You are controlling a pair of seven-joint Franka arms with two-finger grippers.
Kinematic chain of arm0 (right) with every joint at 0, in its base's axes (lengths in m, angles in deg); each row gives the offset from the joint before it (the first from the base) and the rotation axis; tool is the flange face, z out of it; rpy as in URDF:
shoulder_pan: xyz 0 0 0.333 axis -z
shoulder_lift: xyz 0 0 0 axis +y
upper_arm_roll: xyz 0 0 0.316 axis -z
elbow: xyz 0.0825 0 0 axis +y
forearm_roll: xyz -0.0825 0 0.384 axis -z
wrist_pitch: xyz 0 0 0 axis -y
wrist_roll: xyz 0.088 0 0 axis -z
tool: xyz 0 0 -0.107 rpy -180 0 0
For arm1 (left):
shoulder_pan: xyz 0 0 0.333 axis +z
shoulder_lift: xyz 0 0 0 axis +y
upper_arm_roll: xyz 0 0 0.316 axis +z
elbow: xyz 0.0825 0 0 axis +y
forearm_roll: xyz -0.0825 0 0.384 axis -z
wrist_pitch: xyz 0 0 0 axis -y
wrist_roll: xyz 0.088 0 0 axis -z
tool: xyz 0 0 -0.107 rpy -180 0 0
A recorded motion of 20 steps. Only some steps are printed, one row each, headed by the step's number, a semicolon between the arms.
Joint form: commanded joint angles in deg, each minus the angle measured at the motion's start. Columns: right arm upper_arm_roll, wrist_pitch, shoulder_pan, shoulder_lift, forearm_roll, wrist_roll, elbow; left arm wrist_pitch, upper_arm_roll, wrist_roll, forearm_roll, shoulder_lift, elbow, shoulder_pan.
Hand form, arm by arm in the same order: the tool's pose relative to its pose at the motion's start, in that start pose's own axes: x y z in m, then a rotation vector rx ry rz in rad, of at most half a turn. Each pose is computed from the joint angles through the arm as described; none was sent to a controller.
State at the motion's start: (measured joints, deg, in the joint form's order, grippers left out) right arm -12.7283 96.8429 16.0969 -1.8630 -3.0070 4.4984 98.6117; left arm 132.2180 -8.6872 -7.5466 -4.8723 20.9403 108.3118 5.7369
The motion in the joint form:
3: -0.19 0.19 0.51 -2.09 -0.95 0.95 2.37; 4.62 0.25 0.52 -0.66 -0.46 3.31 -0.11
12: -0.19 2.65 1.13 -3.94 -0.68 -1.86 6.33; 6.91 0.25 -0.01 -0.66 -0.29 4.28 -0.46
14: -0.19 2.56 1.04 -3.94 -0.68 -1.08 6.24; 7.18 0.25 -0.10 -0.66 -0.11 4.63 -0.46
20: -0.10 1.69 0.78 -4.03 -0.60 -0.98 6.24; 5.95 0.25 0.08 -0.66 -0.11 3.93 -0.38
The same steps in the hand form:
3: -0.0113 0.0006 0.0001 0.0080 -0.0028 0.0249; -0.0091 -0.0002 0.0124 0.0038 0.0314 0.0188
12: -0.0193 0.0071 0.0125 -0.0039 0.0040 -0.0109; -0.0109 0.0042 0.0176 -0.0013 0.0512 0.0169
14: -0.0194 0.0062 0.0119 -0.0038 0.0039 0.0010; -0.0127 0.0043 0.0216 -0.0018 0.0466 0.0157
20: -0.0216 0.0048 0.0125 -0.0062 -0.0097 -0.0004; -0.0108 0.0031 0.0185 0.0005 0.0375 0.0166

